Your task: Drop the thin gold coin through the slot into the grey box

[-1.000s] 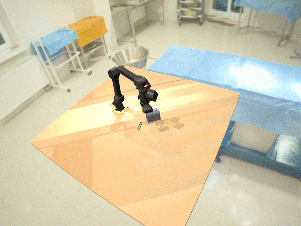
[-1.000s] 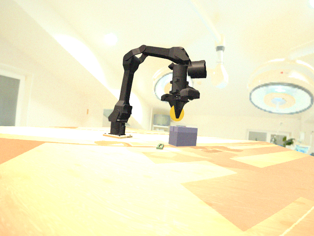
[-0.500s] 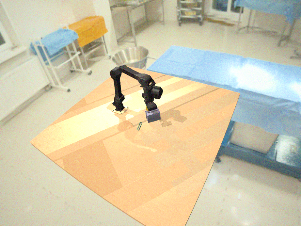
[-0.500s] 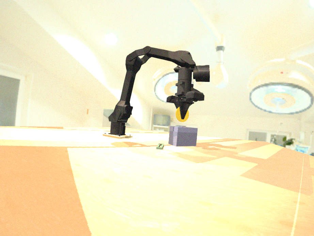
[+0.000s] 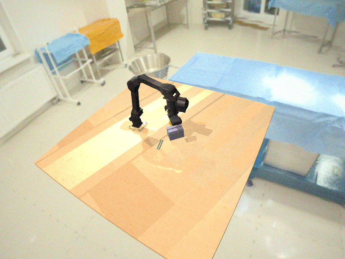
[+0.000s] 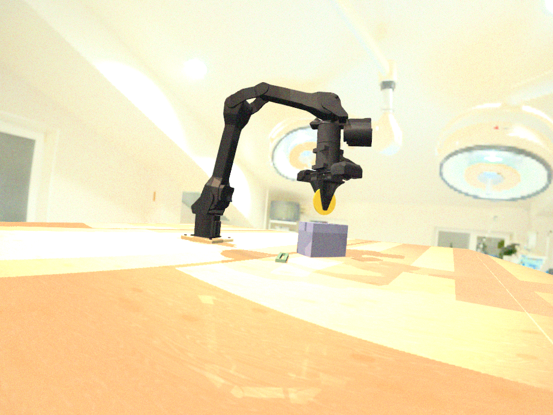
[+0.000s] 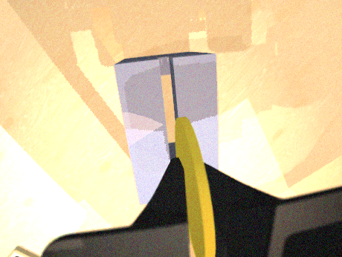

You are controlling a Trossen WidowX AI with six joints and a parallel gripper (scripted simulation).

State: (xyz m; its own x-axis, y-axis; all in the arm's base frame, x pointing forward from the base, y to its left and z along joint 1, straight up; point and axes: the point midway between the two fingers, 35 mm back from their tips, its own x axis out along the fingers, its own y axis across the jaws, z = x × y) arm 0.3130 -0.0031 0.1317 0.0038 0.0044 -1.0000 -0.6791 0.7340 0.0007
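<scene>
Right now the thin gold coin is 2 cm above my gripper tip.
</scene>
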